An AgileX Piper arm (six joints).
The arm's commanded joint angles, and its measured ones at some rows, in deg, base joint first. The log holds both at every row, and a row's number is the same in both.
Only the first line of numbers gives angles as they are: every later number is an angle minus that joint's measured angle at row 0.
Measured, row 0:
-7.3, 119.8, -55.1, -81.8, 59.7, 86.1
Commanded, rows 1 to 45:
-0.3, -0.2, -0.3, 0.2, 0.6, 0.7
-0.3, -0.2, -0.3, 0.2, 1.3, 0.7
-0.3, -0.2, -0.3, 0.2, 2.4, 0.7
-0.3, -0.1, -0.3, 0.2, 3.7, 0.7
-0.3, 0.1, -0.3, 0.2, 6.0, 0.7
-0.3, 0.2, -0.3, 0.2, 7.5, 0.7
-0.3, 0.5, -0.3, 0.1, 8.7, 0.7
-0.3, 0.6, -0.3, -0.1, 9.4, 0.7
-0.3, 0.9, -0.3, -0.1, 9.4, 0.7
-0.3, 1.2, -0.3, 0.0, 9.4, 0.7
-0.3, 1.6, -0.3, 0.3, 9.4, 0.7
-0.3, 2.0, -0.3, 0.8, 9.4, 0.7
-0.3, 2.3, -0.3, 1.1, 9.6, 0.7
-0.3, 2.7, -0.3, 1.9, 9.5, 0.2
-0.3, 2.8, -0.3, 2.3, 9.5, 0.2
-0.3, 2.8, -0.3, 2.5, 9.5, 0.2
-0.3, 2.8, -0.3, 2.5, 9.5, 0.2
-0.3, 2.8, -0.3, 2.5, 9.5, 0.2
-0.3, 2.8, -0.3, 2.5, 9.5, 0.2
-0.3, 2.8, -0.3, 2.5, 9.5, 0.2
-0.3, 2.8, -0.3, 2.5, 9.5, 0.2
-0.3, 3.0, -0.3, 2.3, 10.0, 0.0
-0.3, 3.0, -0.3, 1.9, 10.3, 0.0
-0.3, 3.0, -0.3, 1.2, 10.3, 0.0
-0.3, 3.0, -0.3, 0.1, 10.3, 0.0
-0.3, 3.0, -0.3, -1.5, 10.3, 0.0
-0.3, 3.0, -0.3, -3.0, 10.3, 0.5
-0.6, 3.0, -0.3, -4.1, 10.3, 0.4
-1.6, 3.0, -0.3, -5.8, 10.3, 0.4
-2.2, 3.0, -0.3, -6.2, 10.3, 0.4
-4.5, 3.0, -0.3, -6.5, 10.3, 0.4
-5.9, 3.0, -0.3, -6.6, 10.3, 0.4
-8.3, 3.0, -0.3, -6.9, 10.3, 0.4
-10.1, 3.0, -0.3, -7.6, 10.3, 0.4
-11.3, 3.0, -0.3, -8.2, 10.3, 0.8
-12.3, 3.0, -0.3, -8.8, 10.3, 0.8
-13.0, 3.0, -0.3, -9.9, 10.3, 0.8
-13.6, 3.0, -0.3, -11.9, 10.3, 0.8
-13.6, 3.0, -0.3, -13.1, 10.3, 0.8
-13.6, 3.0, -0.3, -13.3, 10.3, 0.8
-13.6, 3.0, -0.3, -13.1, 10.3, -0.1
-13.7, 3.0, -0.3, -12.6, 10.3, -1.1
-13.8, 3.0, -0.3, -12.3, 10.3, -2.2
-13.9, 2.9, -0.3, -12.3, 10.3, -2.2
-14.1, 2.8, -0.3, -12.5, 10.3, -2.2
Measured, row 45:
-12.7, 4.0, -0.1, -11.9, 3.2, -1.1
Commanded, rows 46 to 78:
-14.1, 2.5, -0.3, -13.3, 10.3, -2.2
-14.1, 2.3, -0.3, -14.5, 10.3, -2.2
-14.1, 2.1, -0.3, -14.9, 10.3, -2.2
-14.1, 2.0, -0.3, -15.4, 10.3, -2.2
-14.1, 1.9, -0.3, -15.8, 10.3, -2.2
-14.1, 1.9, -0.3, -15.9, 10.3, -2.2
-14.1, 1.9, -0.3, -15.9, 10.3, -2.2
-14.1, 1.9, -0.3, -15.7, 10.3, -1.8
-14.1, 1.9, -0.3, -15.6, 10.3, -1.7
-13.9, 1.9, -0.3, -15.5, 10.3, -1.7
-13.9, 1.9, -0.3, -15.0, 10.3, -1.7
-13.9, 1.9, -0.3, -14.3, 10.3, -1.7
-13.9, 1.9, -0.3, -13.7, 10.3, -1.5
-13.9, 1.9, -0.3, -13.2, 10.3, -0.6
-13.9, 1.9, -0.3, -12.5, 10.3, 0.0
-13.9, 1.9, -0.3, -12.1, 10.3, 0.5
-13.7, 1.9, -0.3, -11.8, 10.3, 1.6
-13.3, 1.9, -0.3, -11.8, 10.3, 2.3
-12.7, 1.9, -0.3, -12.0, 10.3, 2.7
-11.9, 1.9, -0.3, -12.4, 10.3, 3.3
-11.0, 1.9, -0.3, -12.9, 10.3, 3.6
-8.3, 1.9, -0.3, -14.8, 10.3, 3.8
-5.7, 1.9, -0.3, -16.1, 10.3, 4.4
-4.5, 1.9, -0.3, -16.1, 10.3, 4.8
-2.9, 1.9, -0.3, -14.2, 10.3, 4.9
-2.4, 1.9, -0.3, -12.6, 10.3, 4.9
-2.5, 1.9, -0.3, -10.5, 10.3, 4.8
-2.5, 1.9, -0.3, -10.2, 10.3, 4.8
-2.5, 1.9, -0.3, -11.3, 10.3, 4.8
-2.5, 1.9, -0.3, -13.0, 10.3, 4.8
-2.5, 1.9, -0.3, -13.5, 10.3, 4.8
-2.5, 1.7, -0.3, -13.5, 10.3, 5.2
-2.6, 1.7, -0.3, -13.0, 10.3, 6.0
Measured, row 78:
-2.5, 2.6, 0.1, -11.7, 9.4, 3.7
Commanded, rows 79 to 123:
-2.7, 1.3, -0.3, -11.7, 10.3, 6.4
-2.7, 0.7, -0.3, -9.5, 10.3, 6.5
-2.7, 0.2, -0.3, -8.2, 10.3, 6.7
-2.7, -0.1, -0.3, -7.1, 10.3, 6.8
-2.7, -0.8, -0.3, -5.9, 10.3, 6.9
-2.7, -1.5, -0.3, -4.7, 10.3, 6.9
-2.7, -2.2, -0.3, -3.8, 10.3, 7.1
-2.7, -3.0, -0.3, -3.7, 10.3, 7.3
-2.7, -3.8, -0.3, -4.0, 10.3, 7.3
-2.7, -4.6, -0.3, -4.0, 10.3, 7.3
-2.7, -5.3, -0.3, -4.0, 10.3, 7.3
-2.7, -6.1, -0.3, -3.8, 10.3, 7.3
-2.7, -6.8, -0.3, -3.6, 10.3, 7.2
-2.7, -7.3, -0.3, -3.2, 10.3, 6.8
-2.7, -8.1, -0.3, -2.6, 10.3, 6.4
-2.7, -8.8, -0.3, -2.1, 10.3, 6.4
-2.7, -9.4, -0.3, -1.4, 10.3, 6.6
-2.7, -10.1, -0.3, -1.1, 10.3, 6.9
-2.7, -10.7, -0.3, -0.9, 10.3, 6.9
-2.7, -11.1, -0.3, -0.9, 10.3, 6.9
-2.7, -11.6, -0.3, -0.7, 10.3, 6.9
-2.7, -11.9, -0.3, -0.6, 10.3, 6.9
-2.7, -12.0, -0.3, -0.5, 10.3, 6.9
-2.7, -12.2, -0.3, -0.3, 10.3, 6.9
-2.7, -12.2, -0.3, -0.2, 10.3, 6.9
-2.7, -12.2, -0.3, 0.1, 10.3, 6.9
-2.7, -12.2, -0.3, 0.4, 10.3, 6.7
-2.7, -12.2, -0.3, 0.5, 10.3, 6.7
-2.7, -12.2, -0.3, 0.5, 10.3, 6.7
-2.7, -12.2, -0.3, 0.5, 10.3, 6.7
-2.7, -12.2, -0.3, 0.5, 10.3, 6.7
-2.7, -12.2, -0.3, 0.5, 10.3, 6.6
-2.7, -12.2, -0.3, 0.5, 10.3, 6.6
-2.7, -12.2, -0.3, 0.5, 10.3, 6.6
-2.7, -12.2, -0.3, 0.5, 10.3, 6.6
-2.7, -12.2, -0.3, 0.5, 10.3, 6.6
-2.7, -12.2, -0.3, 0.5, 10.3, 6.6
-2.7, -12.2, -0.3, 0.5, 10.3, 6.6
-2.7, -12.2, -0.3, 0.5, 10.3, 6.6
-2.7, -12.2, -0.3, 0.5, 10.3, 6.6
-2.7, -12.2, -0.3, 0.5, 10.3, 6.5
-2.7, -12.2, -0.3, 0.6, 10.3, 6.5
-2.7, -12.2, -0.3, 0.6, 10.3, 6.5
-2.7, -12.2, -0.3, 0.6, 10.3, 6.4
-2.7, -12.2, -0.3, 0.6, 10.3, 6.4
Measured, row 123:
-2.5, -11.4, 0.0, 1.6, 8.7, 6.7
